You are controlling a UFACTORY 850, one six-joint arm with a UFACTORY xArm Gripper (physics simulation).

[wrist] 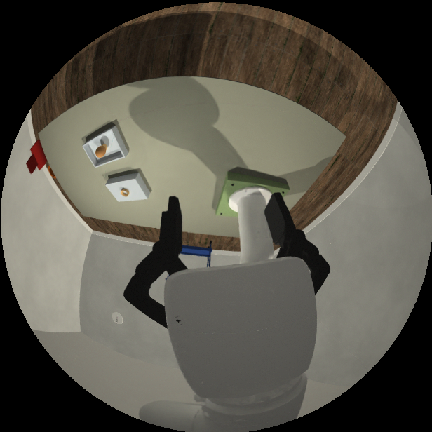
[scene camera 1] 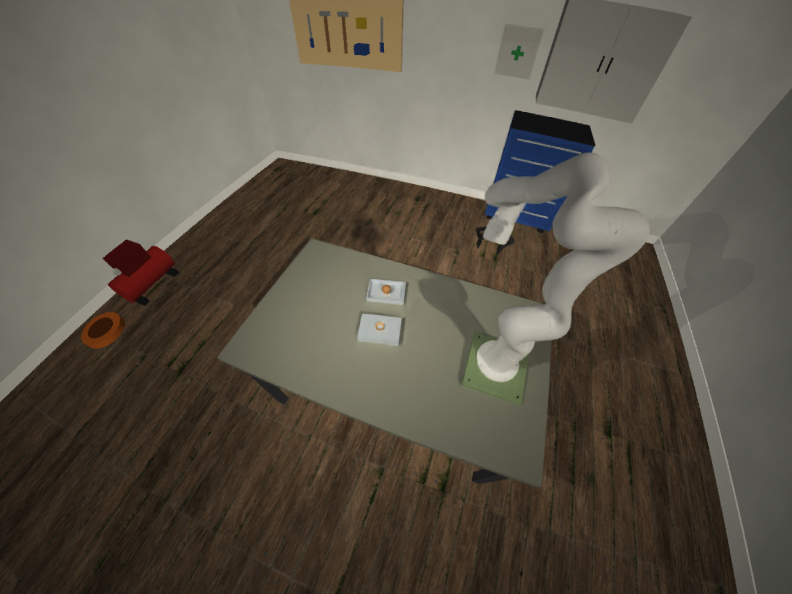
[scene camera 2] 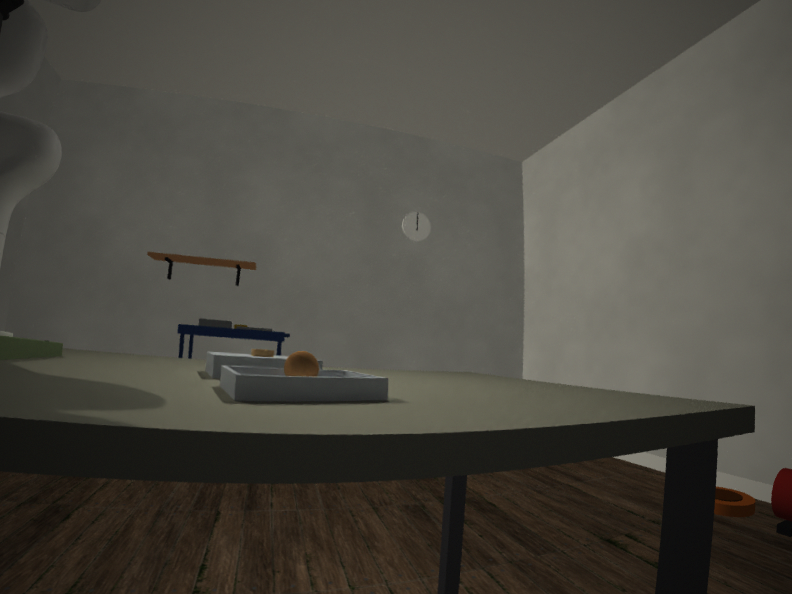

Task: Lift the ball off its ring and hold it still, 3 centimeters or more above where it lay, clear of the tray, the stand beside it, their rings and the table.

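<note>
The orange ball sits inside the shallow white tray; its ring under it cannot be made out. Beside the tray is the white box-like stand, with a small pale orange ring on its top. My gripper is open, with nothing between its fingers. It is high up and well off to the side of the tray, towards the blue drawer cabinet in scene camera 1.
The grey-green table carries the tray, the stand and the arm's green base plate. The blue drawer cabinet stands behind the arm. The arm's shadow falls on the table near the tray.
</note>
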